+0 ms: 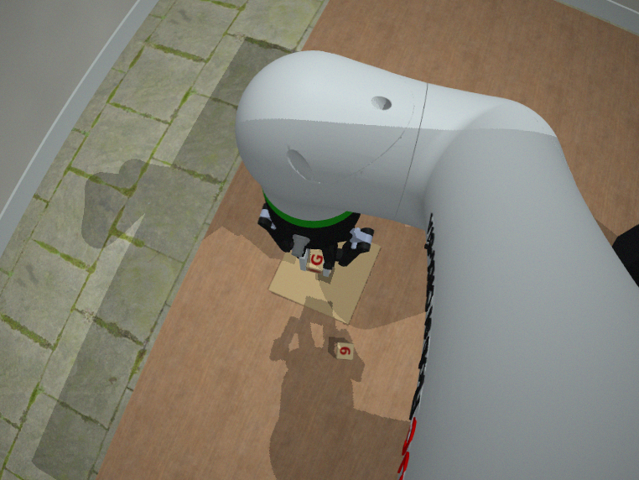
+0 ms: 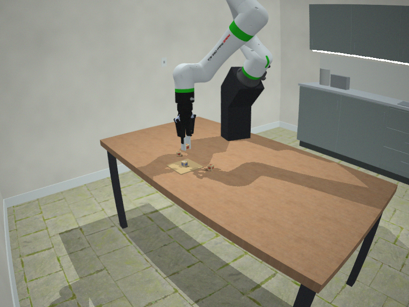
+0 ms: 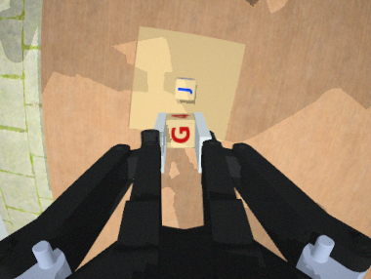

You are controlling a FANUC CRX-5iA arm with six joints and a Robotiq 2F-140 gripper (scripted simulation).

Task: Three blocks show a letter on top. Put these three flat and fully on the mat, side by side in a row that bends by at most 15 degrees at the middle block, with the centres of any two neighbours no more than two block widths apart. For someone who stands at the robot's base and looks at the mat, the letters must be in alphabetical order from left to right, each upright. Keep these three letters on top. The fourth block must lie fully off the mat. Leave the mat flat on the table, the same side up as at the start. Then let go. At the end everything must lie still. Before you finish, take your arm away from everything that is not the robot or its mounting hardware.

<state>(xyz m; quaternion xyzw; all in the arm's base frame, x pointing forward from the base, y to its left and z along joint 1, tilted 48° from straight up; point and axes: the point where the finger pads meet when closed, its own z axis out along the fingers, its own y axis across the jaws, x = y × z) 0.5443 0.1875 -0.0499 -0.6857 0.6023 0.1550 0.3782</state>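
Now: the blue j block 20 mm to the right of my hand and 120 mm below it. The rest, counted from my hand: tan mat 20 mm to the right, 130 mm below; red g block 20 mm below; red 9 block 90 mm behind, 80 mm to the left, 120 mm below.
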